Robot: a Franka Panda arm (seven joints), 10 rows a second.
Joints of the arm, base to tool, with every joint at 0 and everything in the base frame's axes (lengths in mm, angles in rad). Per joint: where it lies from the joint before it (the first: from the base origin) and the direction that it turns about. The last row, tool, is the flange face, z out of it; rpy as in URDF.
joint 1: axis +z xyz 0 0 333
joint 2: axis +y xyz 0 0 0
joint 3: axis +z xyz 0 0 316
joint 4: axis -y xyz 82.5 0 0
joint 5: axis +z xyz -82.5 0 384
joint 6: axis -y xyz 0 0 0
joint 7: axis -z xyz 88 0 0
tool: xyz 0 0 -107 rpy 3.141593 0 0
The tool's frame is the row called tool.
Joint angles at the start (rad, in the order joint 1, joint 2, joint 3, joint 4, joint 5, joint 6, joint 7): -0.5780 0.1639 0.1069 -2.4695 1.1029 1.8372 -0.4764
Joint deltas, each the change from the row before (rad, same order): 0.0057 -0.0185 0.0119 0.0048 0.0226 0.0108 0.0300; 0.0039 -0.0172 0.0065 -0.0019 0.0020 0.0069 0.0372; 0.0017 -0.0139 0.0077 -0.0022 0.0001 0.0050 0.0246; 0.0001 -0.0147 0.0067 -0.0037 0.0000 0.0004 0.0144; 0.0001 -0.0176 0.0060 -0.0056 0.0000 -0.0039 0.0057; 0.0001 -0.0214 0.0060 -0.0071 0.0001 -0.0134 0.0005; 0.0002 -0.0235 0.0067 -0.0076 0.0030 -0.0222 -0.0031; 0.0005 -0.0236 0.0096 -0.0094 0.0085 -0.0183 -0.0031; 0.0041 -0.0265 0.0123 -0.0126 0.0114 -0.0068 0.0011; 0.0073 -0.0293 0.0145 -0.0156 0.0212 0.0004 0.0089; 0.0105 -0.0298 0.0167 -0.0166 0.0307 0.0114 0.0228; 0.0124 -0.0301 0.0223 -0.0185 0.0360 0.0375 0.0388
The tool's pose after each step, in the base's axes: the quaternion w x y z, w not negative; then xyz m. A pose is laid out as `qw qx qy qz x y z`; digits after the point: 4 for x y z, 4 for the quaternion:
0.5241 -0.7803 0.3267 0.0985 0.4109 -0.1197 0.2307
0.5193 -0.7791 0.3361 0.1021 0.4133 -0.1169 0.2371
0.5155 -0.7792 0.3408 0.1044 0.4148 -0.1139 0.2421
0.5137 -0.7799 0.3417 0.1051 0.4154 -0.1111 0.2471
0.5133 -0.7817 0.3385 0.1042 0.4152 -0.1079 0.2527
0.5157 -0.7835 0.3307 0.1040 0.4143 -0.1034 0.2598
0.5213 -0.7843 0.3196 0.1046 0.4131 -0.0974 0.2678
0.5270 -0.7845 0.3097 0.1044 0.4119 -0.0902 0.2753
0.5293 -0.7859 0.3024 0.1030 0.4107 -0.0815 0.2824
0.5314 -0.7857 0.3001 0.1010 0.4097 -0.0711 0.2894
0.5321 -0.7832 0.3061 0.0989 0.4095 -0.0598 0.2960
0.5259 -0.7810 0.3234 0.0945 0.4100 -0.0487 0.3009

